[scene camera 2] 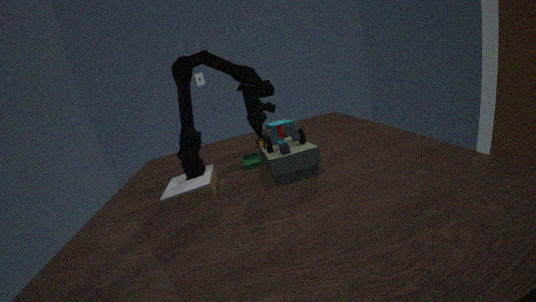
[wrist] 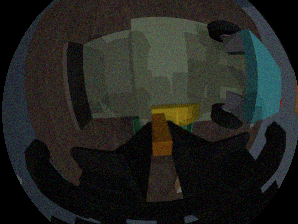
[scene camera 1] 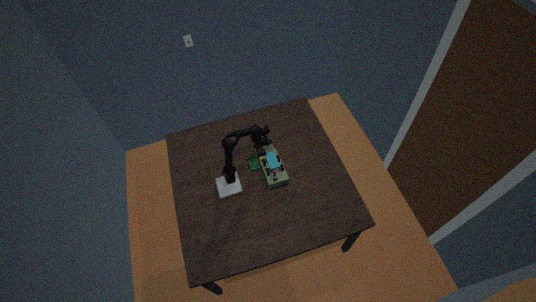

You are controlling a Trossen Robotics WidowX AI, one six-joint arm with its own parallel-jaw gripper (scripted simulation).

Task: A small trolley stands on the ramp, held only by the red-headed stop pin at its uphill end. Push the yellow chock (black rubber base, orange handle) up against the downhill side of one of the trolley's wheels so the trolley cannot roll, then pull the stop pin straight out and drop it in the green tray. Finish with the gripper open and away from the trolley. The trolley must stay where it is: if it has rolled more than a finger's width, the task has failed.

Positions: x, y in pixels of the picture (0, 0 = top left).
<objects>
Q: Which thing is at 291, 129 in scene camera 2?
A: A trolley.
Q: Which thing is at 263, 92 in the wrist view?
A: A trolley.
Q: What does my gripper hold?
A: A yellow chock.
</objects>
